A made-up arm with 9 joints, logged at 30 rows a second.
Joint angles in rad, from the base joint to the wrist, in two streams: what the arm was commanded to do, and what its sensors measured. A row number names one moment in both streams.
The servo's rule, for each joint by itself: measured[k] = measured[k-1] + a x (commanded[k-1-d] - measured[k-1]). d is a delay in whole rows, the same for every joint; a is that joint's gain. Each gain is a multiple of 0.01, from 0.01 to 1. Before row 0 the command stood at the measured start. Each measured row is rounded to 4 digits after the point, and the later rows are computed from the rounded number. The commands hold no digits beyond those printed.
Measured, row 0:
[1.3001, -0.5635, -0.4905, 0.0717, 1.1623, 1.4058, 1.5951, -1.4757, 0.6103]
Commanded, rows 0 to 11:
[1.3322, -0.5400, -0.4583, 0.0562, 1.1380, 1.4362, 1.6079, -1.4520, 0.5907]
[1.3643, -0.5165, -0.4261, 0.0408, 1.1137, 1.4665, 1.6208, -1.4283, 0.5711]
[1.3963, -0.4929, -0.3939, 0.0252, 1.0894, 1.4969, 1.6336, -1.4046, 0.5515]
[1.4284, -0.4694, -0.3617, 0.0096, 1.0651, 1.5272, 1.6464, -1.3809, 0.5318]
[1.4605, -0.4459, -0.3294, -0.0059, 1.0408, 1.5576, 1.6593, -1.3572, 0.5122]
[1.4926, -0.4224, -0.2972, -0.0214, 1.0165, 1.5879, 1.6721, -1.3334, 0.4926]
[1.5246, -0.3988, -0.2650, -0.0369, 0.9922, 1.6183, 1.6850, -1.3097, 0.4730]
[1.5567, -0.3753, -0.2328, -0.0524, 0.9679, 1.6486, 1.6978, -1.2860, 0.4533]
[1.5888, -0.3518, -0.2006, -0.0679, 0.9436, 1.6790, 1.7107, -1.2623, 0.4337]
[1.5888, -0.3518, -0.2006, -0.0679, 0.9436, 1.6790, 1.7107, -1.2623, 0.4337]
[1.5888, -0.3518, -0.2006, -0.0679, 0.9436, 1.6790, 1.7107, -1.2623, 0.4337]
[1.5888, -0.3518, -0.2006, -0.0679, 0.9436, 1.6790, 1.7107, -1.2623, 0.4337]
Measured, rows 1 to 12:
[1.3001, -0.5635, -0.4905, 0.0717, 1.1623, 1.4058, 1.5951, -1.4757, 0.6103]
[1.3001, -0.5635, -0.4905, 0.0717, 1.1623, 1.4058, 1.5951, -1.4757, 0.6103]
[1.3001, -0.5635, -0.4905, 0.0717, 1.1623, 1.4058, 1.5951, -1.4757, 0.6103]
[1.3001, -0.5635, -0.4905, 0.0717, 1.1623, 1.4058, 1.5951, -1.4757, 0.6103]
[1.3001, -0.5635, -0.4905, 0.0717, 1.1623, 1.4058, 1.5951, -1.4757, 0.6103]
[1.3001, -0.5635, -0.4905, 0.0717, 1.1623, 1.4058, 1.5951, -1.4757, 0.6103]
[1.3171, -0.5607, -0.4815, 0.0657, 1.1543, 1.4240, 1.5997, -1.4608, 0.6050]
[1.3421, -0.5554, -0.4660, 0.0560, 1.1409, 1.4495, 1.6073, -1.4403, 0.5958]
[1.3708, -0.5479, -0.4458, 0.0440, 1.1239, 1.4779, 1.6168, -1.4178, 0.5838]
[1.4013, -0.5385, -0.4223, 0.0306, 1.1045, 1.5075, 1.6275, -1.3946, 0.5698]
[1.4327, -0.5274, -0.3963, 0.0164, 1.0835, 1.5376, 1.6389, -1.3710, 0.5542]
[1.4644, -0.5148, -0.3686, 0.0017, 1.0614, 1.5678, 1.6509, -1.3473, 0.5376]
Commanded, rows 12 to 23:
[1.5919, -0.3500, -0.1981, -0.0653, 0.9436, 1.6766, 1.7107, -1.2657, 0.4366]
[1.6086, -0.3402, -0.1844, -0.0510, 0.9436, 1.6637, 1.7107, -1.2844, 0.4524]
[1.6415, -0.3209, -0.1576, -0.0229, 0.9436, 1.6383, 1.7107, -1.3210, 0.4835]
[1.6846, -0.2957, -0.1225, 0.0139, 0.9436, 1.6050, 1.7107, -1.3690, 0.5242]
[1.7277, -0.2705, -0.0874, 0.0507, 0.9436, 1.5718, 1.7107, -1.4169, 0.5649]
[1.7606, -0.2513, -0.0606, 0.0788, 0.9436, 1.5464, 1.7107, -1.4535, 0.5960]
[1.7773, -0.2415, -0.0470, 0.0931, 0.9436, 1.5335, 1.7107, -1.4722, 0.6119]
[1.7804, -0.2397, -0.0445, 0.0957, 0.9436, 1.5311, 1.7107, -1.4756, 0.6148]
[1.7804, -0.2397, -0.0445, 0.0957, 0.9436, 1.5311, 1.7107, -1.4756, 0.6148]
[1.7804, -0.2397, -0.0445, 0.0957, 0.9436, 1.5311, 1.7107, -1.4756, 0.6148]
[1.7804, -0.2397, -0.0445, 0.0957, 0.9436, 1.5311, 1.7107, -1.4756, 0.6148]
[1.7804, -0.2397, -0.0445, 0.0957, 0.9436, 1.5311, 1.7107, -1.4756, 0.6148]
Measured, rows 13 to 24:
[1.4963, -0.5009, -0.3396, -0.0134, 1.0386, 1.5981, 1.6632, -1.3236, 0.5202]
[1.5283, -0.4858, -0.3097, -0.0286, 1.0153, 1.6284, 1.6757, -1.2999, 0.5021]
[1.5604, -0.4697, -0.2792, -0.0439, 0.9916, 1.6588, 1.6883, -1.2762, 0.4836]
[1.5755, -0.4556, -0.2572, -0.0533, 0.9758, 1.6709, 1.6964, -1.2674, 0.4701]
[1.5825, -0.4431, -0.2414, -0.0590, 0.9652, 1.6758, 1.7015, -1.2642, 0.4603]
[1.5858, -0.4321, -0.2300, -0.0625, 0.9581, 1.6777, 1.7048, -1.2630, 0.4531]
[1.5890, -0.4222, -0.2211, -0.0636, 0.9533, 1.6770, 1.7069, -1.2647, 0.4486]
[1.5994, -0.4124, -0.2108, -0.0587, 0.9501, 1.6690, 1.7083, -1.2771, 0.4496]
[1.6217, -0.4014, -0.1959, -0.0447, 0.9480, 1.6506, 1.7092, -1.3048, 0.4588]
[1.6550, -0.3887, -0.1753, -0.0218, 0.9465, 1.6232, 1.7097, -1.3452, 0.4765]
[1.6935, -0.3745, -0.1507, 0.0065, 0.9455, 1.5924, 1.7101, -1.3904, 0.5004]
[1.7291, -0.3597, -0.1255, 0.0347, 0.9449, 1.5648, 1.7103, -1.4302, 0.5262]

